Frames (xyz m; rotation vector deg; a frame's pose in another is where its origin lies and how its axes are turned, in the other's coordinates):
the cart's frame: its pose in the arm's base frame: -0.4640 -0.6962 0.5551 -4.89 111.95 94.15
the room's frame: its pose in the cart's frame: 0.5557 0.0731 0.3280 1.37 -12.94 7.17
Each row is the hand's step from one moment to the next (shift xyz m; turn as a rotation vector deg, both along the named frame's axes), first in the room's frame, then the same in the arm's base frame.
Working: the room's frame: its pose in the arm's base frame: -0.8289 -0.2048 0.3380 12.99 105.25 93.38

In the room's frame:
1: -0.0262 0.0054 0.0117 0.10 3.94 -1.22
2: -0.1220 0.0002 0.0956 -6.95 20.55 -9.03
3: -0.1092 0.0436 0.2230 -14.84 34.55 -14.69
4: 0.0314 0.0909 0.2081 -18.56 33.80 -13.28
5: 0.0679 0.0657 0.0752 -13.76 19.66 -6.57
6: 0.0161 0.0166 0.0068 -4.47 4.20 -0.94
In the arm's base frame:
1: 0.0252 -0.0033 0.0144 -1.92 -0.13 3.65
2: 0.1482 0.0130 0.0435 -5.85 -6.85 21.70
3: 0.1989 0.1332 0.0791 -7.14 -12.81 37.61
4: 0.0689 0.2061 0.0731 -3.26 -13.80 38.24
5: -0.0279 0.1115 0.0369 1.03 -8.67 23.30
6: -0.0133 0.0176 0.0097 1.66 -2.29 5.52

